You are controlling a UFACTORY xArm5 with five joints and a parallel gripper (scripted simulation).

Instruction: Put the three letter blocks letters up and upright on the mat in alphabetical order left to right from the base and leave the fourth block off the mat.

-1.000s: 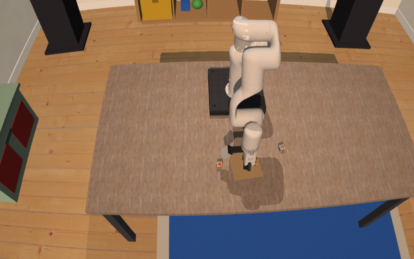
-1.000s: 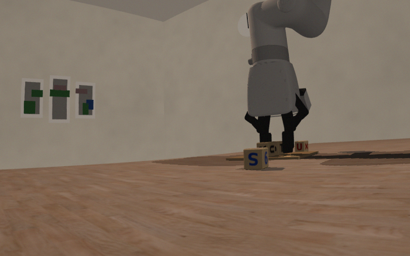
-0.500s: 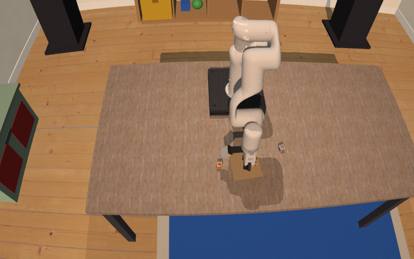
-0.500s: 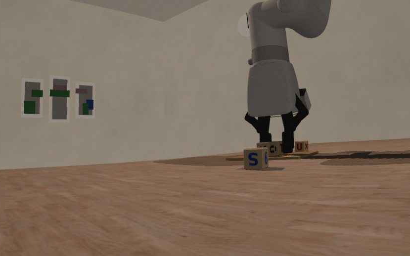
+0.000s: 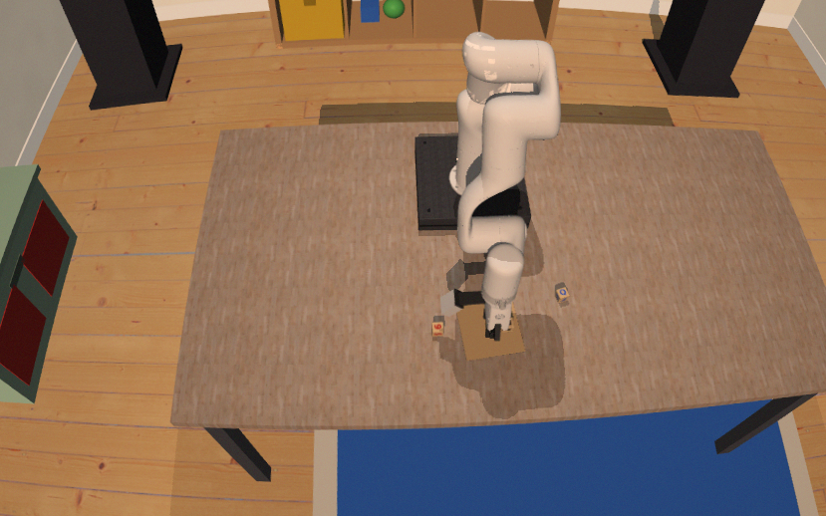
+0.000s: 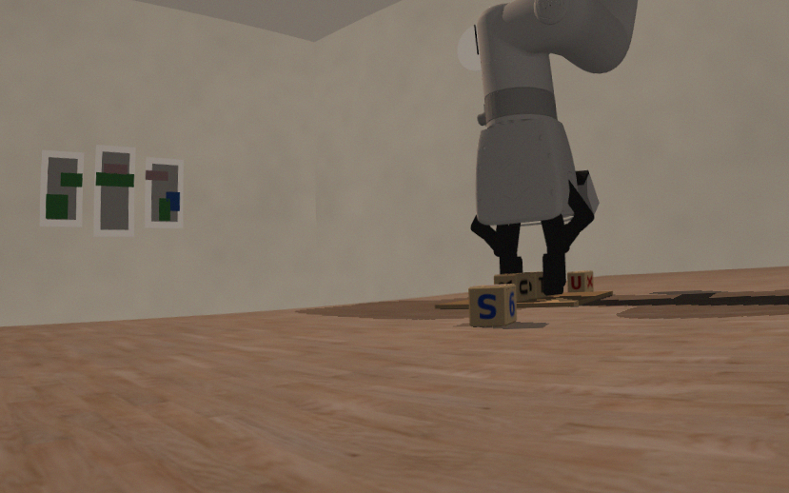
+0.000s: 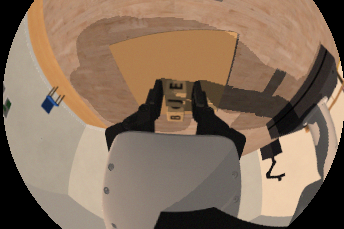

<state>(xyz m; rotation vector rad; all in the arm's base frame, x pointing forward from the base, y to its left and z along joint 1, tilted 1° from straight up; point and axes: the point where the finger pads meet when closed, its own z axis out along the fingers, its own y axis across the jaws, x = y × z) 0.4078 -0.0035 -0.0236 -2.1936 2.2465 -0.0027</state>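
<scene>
Right now my hand is 20 mm above the tan mat. Round my hand: letter block: 130 mm to the right, 10 mm below.
</scene>
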